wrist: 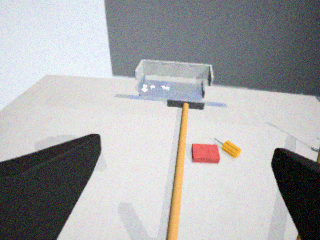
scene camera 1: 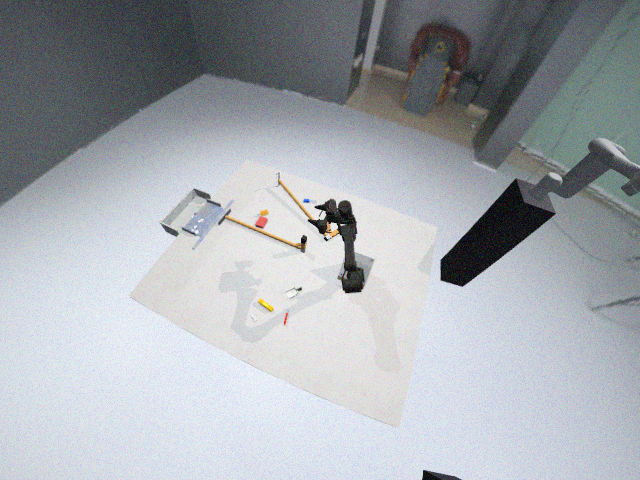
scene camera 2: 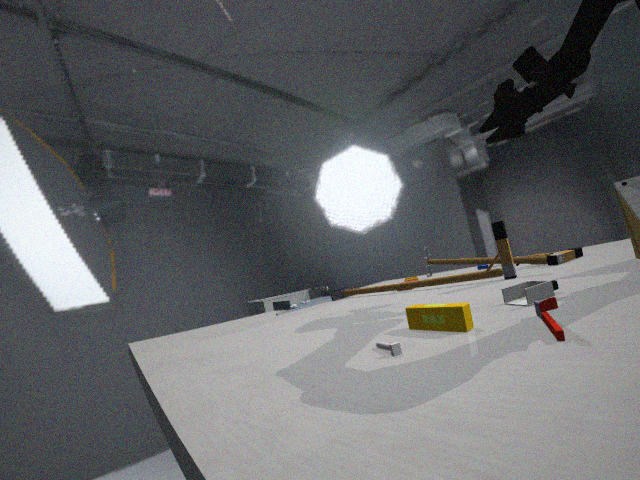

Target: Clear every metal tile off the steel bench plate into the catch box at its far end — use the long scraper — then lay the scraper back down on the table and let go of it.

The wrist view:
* my gripper: 185, 149
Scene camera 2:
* my gripper: 483, 137
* long scraper: 508, 269
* metal bracket: 524, 294
